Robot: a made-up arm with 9 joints.
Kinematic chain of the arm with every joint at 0, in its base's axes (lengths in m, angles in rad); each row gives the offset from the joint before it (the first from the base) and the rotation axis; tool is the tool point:
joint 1: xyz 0 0 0.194 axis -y
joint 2: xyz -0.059 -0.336 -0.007 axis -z
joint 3: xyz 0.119 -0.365 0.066 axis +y
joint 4: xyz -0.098 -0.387 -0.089 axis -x
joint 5: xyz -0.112 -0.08 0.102 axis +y
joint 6: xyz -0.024 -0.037 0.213 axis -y
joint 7: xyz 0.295 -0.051 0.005 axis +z
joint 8: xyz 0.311 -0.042 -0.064 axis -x
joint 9: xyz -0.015 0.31 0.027 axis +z
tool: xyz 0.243 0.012 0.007
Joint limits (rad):
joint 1: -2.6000..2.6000
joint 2: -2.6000..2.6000
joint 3: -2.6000..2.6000
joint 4: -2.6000..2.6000
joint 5: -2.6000..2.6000
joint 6: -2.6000..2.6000
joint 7: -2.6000..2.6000
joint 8: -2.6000..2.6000
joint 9: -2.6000..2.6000
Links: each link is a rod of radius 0.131 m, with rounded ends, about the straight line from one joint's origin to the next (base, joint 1, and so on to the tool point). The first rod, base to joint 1, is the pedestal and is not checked.
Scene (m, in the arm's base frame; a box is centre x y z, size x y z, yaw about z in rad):
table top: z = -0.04
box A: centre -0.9 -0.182 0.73 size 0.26 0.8 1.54 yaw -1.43
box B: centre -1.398 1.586 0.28 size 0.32 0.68 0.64 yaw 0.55
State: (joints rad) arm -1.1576 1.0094 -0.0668 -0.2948 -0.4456 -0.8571 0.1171 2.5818 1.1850
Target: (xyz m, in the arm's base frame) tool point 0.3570 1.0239 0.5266
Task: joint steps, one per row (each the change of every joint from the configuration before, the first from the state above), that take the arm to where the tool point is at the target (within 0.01 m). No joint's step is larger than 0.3 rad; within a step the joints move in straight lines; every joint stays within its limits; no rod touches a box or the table.
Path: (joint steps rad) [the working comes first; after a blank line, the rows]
Joints at the target: -1.7487 2.2431 0.6445 -0.2415 0.1246 -1.7538 0.1970 2.1929 1.2028
Straight joint move there: touches box A.

1: -0.2444 0.1677 0.1161 0.1025 0.0149 -0.1742 -0.2007 -0.0672 0.0204
2: -0.2443 0.1676 0.1161 0.1025 0.0148 -0.1741 -0.2006 -0.0673 0.0203
3: -0.2444 0.1677 0.1161 0.1024 0.0149 -0.1742 -0.2007 -0.0672 0.0204
4: -0.2444 0.1677 0.1160 0.1025 0.0148 -0.1742 -0.2006 -0.0673 0.0203
5: -0.2444 0.1677 0.1161 0.1025 0.0149 -0.1742 -0.2007 -0.0672 0.0204
6: 0.1577 0.0988 0.0327 -0.1148 0.1240 -0.0064 0.2708 -0.0132 -0.0210
7: 0.1577 0.0988 0.0328 -0.1147 0.1240 -0.0065 0.2708 -0.0131 -0.0210
8: 0.1577 0.0989 0.0327 -0.1148 0.1239 -0.0065 0.2708 -0.0132 -0.0210
9: 0.1577 0.0988 0.0327 -0.1148 0.1240 -0.0064 0.2708 -0.0132 -0.0210

